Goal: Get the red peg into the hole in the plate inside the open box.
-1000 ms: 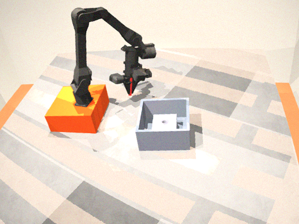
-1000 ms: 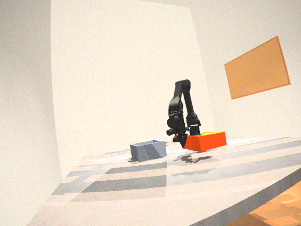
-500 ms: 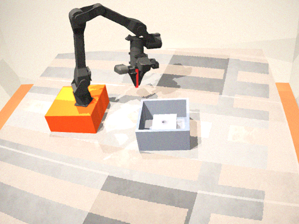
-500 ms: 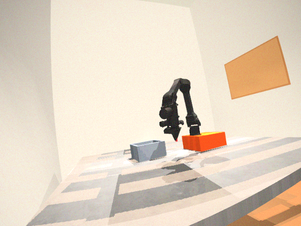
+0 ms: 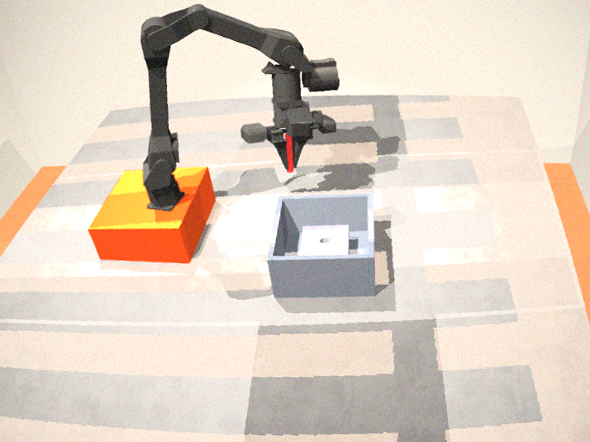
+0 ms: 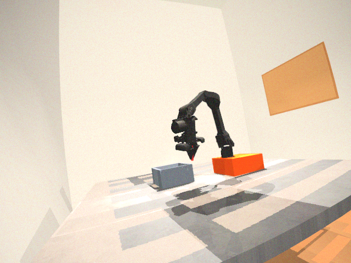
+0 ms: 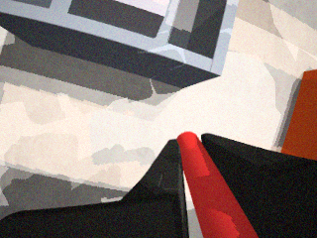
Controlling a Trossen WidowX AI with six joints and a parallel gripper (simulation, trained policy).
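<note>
Right now my gripper tip is 11 cm short of the plate, 12 cm to the left of it and 8 cm above it. The rest, counted from my gripper tip: red peg 1 cm to the left, 3 cm above; grey box 11 cm ahead, 12 cm to the right, 10 cm below.
</note>
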